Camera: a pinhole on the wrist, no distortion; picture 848 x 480 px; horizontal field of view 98.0 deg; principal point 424.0 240.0 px. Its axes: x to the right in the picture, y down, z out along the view. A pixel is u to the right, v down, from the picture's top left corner.
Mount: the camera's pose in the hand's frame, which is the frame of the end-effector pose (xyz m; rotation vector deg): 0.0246 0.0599 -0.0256 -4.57 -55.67 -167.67
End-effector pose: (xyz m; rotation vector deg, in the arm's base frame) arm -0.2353 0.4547 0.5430 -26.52 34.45 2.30
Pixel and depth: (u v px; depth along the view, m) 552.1 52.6 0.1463
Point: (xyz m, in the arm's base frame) -0.2650 0.6631 0.5109
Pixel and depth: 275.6 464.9 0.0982
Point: -0.1424 0.5498 0.5365
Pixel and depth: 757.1 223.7 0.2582
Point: -0.3359 0.7486 0.7044
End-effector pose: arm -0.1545 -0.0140 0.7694 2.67 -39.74 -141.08
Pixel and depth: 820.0 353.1 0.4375
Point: 0.2200 0.2796 1.1932
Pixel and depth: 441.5 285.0 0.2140
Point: -0.1162 -0.0672 0.9936
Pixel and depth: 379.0 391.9 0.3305
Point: -0.2044 -0.0161 1.1272
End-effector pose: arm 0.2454 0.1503 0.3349 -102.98 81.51 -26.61
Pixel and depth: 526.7 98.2 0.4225
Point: 0.0885 0.2836 -0.1213
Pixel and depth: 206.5 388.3 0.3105
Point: 0.4138 0.0281 -0.0002
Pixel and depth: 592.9 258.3 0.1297
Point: 0.2115 0.1997 0.1877
